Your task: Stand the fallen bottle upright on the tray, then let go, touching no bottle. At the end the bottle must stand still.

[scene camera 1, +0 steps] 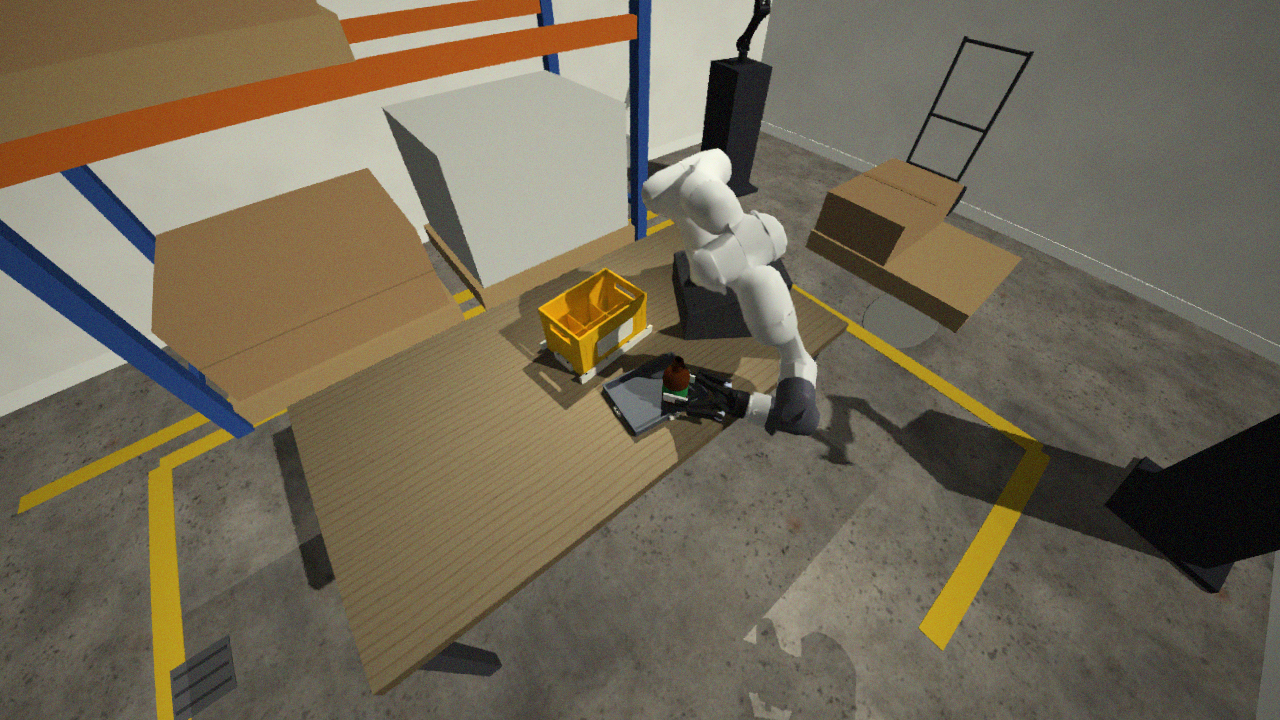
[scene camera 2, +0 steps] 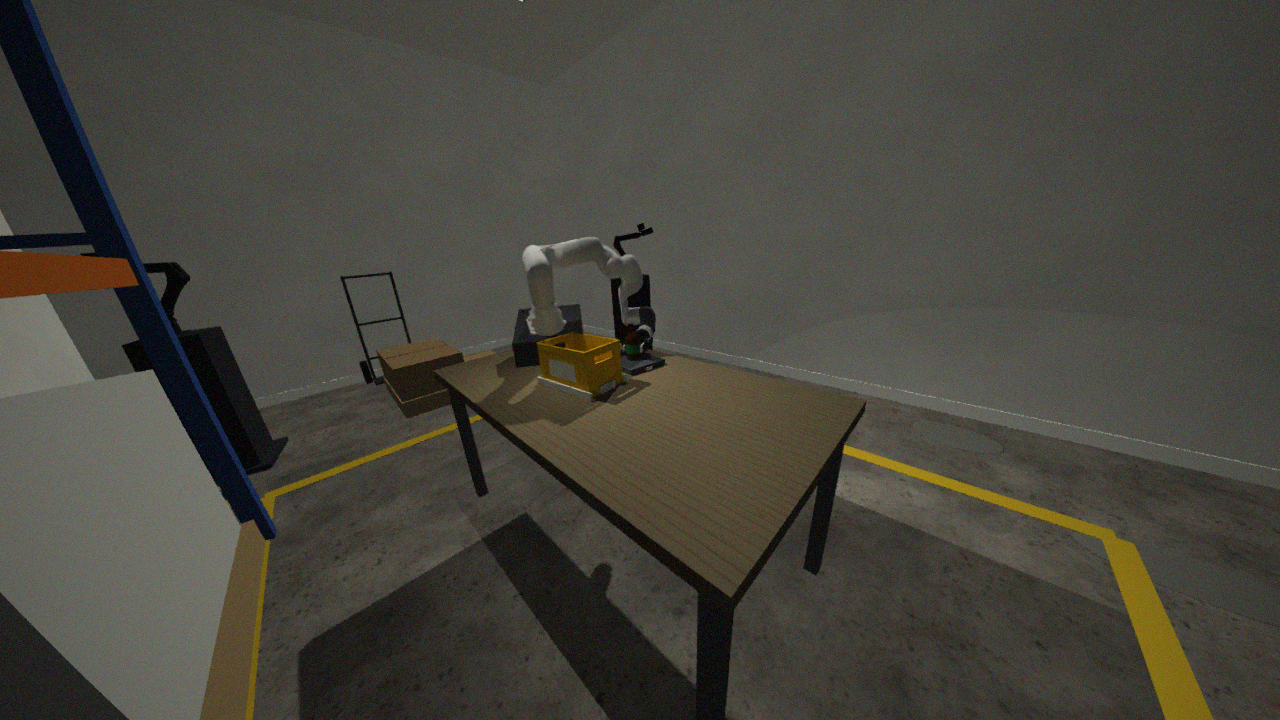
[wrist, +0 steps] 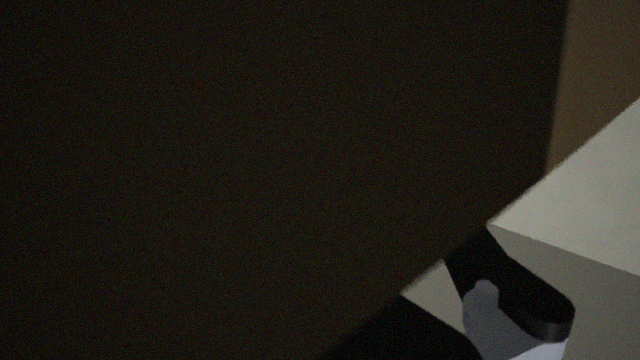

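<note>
The brown bottle with a green band is roughly upright over the dark grey tray, its neck pointing up. Whether its base rests on the tray cannot be told. My gripper lies nearly level, reaching in from the tray's right side in scene camera 1, and is shut on the bottle around its lower part. In scene camera 2 the arm's wrist partly hides the bottle. In the wrist view a large dark surface hides most of the picture and the bottle cannot be made out; part of a finger linkage shows at the lower right.
A yellow divided crate stands on the wooden table close to the tray. The arm's dark base block stands behind the tray. A rack with an orange beam and large boxes stands beyond the table.
</note>
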